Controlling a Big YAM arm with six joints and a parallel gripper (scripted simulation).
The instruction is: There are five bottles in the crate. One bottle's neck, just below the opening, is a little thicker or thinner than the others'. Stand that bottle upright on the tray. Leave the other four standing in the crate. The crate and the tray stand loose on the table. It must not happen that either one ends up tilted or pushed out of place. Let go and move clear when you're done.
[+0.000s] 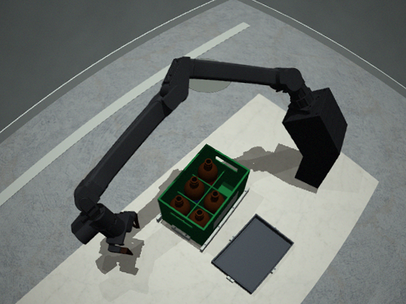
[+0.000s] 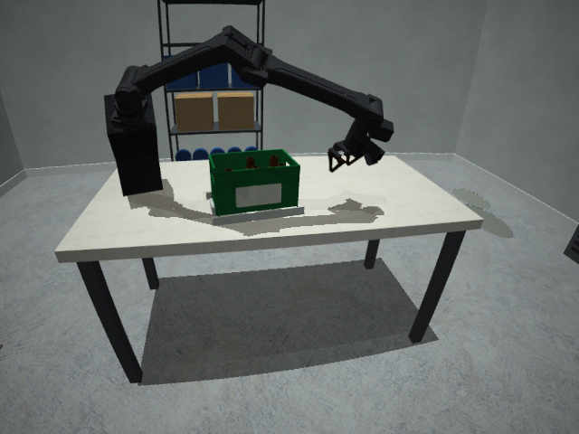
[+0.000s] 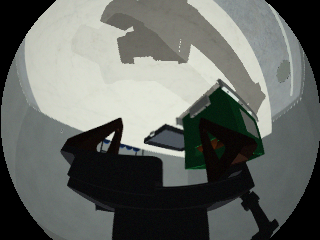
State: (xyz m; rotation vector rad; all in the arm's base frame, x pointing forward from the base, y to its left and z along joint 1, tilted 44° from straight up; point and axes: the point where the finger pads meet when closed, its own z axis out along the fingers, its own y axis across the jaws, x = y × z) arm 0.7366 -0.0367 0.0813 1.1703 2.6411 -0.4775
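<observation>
Now: hand 30 cm past the crate, 1 cm to the right of it and 7 cm above it. Round my hand: tray 30 cm behind, 28 cm to the left, 14 cm below.
</observation>
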